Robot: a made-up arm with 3 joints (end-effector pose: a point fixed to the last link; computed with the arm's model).
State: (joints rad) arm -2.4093 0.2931 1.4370
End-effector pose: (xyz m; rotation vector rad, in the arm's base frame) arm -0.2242 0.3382 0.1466 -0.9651 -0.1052 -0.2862
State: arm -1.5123 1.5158 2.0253
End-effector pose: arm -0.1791 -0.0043 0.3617 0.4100 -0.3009 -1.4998
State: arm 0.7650 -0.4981 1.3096
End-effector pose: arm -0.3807 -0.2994 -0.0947 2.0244 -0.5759 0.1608
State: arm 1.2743 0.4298 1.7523
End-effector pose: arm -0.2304 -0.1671 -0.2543 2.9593 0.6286 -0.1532
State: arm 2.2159 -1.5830 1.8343
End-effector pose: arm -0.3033 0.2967 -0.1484 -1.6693 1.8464 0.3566
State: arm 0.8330 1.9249 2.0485
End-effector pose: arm -0.1600 -0.2111 -0.1961 1.7009 2.0220 -1.4064
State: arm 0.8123 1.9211 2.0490
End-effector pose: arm -0.1604 -0.2161 -0.1915 1.6972 1.9972 -1.4209
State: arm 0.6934 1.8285 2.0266
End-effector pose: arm -0.1600 -0.2458 -0.1627 1.7365 1.8111 -1.4249
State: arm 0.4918 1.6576 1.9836
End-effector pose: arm -0.1593 -0.2882 -0.1041 1.7653 1.4966 -1.3828
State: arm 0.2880 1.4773 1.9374
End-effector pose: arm -0.1597 -0.3174 -0.0338 1.7370 1.1971 -1.2951
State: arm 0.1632 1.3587 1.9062
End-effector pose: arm -0.1609 -0.3272 0.0136 1.6941 1.0243 -1.2179
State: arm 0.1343 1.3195 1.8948
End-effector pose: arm -0.1613 -0.3288 0.0258 1.6841 0.9798 -1.1858
